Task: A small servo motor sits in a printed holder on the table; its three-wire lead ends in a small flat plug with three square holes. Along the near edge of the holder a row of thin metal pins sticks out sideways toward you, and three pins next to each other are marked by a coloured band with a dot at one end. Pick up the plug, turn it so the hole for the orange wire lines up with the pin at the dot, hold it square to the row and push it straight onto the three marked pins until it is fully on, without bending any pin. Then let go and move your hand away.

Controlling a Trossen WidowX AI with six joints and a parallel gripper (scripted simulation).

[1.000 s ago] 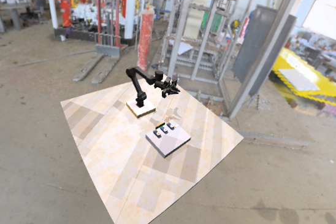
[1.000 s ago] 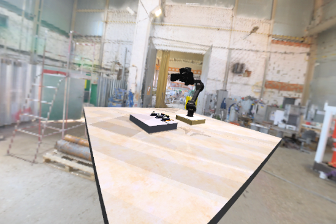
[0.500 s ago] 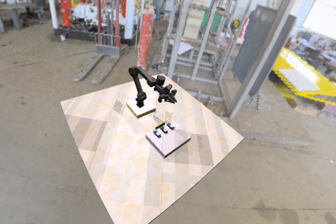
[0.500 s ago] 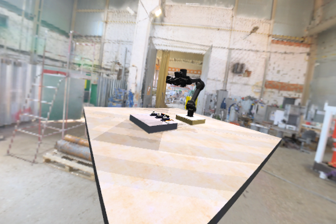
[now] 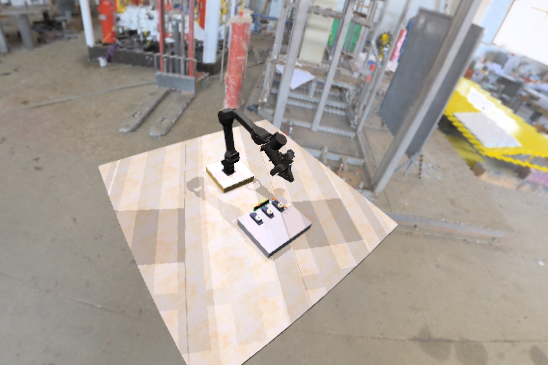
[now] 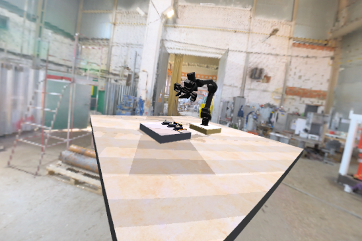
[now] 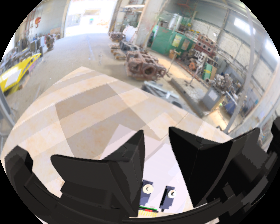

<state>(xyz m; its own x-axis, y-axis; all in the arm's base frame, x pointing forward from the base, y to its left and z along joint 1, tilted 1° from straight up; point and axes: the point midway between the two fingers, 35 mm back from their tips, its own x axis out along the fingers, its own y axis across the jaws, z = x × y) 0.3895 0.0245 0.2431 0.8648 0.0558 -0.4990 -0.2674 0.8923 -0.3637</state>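
Right now the red band is 200 mm below my gripper tip, 100 mm behind it and 90 mm to the right of it. From my gripper tip the other things lie so: grey printed holder 250 mm below, 80 mm to the right, 60 mm ahead.
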